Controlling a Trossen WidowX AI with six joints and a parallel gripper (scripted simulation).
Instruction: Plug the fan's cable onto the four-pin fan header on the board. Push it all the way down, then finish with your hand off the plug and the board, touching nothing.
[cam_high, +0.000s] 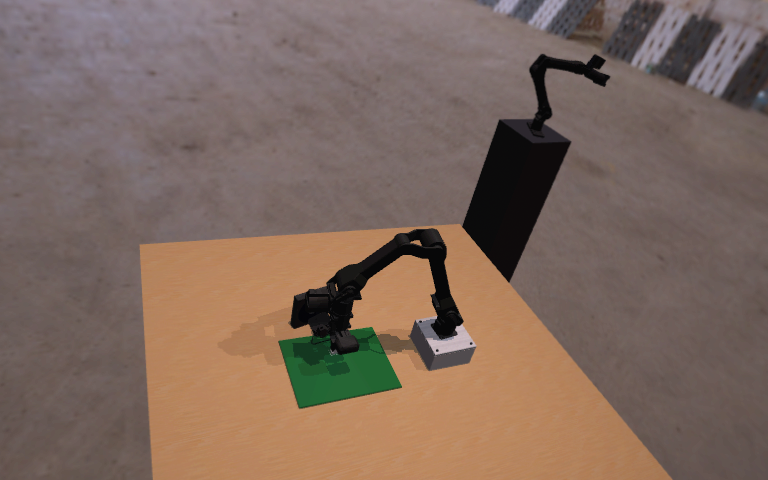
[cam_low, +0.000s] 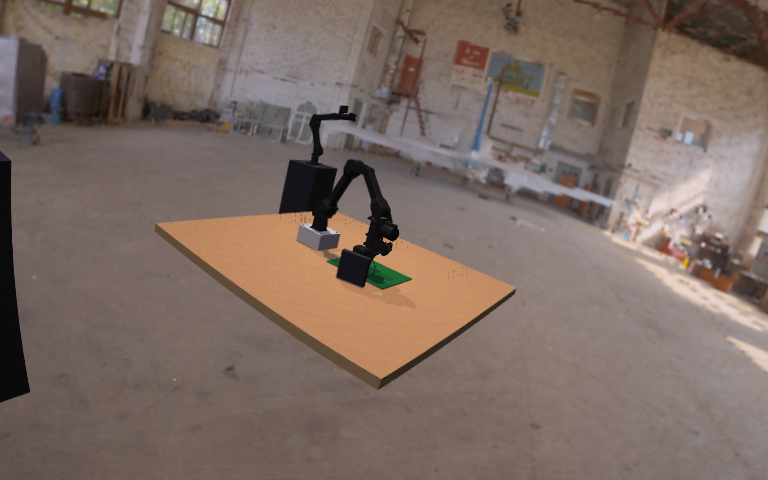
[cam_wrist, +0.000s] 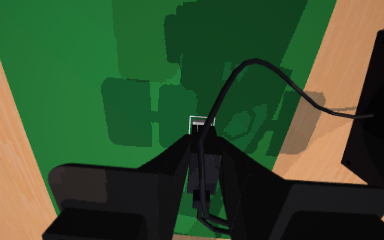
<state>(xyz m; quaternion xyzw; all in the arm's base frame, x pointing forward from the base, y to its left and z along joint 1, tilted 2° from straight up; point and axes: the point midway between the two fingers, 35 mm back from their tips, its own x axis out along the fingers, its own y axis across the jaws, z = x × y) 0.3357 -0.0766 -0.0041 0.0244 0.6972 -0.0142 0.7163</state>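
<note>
The black plug lies 1 cm behind my gripper tip and 1 cm above it. The rest, counted from my gripper tip: black fan: 13 cm to the right, 3 cm above, 2 cm ahead; then green board: 5 cm to the left, 4 cm below.
</note>
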